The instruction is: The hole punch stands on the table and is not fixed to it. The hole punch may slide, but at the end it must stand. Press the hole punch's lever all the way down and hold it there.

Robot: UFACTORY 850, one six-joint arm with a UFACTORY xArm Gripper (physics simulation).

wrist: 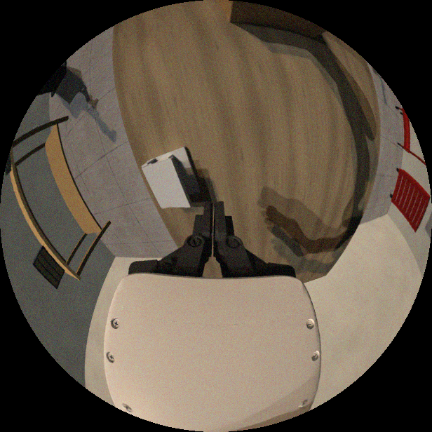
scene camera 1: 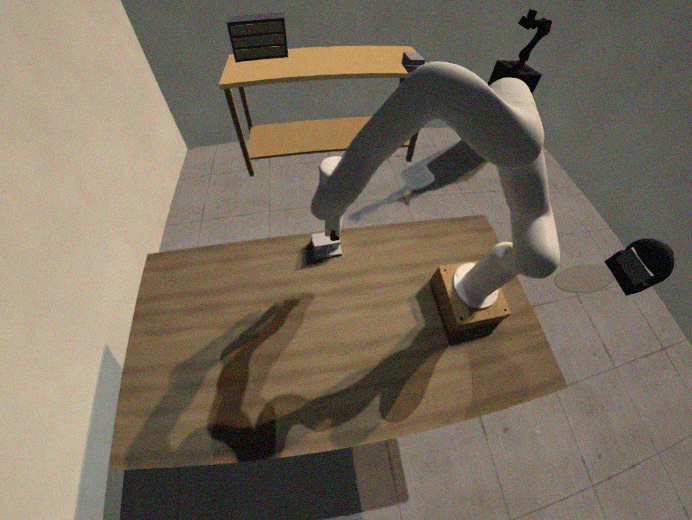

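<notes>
The hole punch [scene camera 1: 326,246] [wrist: 167,185] stands upright near the table's far edge in the scene view. It has a pale top and a grey base. In the wrist view it lies left of the fingertips and slightly above them, with its dark side towards them. My gripper [scene camera 1: 334,235] [wrist: 212,213] is shut and empty, pointing down close to the hole punch. In the scene view the dark fingers overlap the punch's top right part. Whether they touch the lever, and how far down the lever is, I cannot tell. The table [scene camera 1: 385,279] [wrist: 240,115] bears the punch.
The wooden base block [scene camera 1: 469,310] of my arm stands on the table's right part. A pale wall [scene camera 1: 67,167] rises at the left. Behind the table stands a workbench [scene camera 1: 324,61] with a dark drawer unit [scene camera 1: 258,39]. A red slatted object [wrist: 412,200] shows in the wrist view.
</notes>
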